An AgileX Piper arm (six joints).
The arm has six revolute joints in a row. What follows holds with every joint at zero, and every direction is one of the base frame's. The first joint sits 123 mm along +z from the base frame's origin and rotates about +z. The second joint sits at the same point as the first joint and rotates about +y. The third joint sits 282.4 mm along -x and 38.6 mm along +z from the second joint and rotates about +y. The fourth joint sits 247.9 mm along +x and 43.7 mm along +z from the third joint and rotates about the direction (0.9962, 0, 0.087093). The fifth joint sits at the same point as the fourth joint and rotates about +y. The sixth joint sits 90.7 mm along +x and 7.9 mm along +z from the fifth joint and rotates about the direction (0.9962, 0, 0.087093). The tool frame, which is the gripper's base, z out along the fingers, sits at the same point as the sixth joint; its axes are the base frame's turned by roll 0, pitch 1.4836 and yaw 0 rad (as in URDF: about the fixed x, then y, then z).
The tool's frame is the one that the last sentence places.
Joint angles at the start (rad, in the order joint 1, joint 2, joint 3, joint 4, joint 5, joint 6):
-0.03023, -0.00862, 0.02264, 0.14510, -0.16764, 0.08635
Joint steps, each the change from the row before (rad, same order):
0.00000, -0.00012, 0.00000, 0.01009, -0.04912, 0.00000
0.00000, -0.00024, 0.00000, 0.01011, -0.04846, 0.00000
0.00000, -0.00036, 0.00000, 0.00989, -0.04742, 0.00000
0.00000, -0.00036, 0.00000, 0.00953, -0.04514, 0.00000
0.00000, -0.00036, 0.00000, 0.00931, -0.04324, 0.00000
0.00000, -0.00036, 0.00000, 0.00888, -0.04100, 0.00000
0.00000, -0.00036, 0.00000, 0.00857, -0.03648, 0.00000
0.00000, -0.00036, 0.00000, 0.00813, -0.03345, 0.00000
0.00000, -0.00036, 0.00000, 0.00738, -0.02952, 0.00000
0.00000, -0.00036, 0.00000, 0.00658, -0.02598, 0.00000
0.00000, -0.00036, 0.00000, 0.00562, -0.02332, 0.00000
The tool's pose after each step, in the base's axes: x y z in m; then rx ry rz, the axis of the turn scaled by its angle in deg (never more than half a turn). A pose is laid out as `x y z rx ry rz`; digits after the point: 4 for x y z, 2 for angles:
0.0529 -0.0046 0.2252 11.46 72.73 9.00
0.0515 -0.0055 0.2293 11.89 69.89 9.22
0.0499 -0.0064 0.2332 12.31 67.11 9.41
0.0482 -0.0073 0.2369 12.72 64.46 9.56
0.0464 -0.0083 0.2403 13.14 61.93 9.70
0.0446 -0.0092 0.2435 13.54 59.52 9.80
0.0428 -0.0101 0.2462 13.93 57.37 9.90
0.0411 -0.0110 0.2487 14.31 55.40 9.98
0.0395 -0.0118 0.2508 14.66 53.65 10.05
0.0381 -0.0125 0.2526 14.97 52.11 10.10
0.0367 -0.0131 0.2542 15.24 50.73 10.13

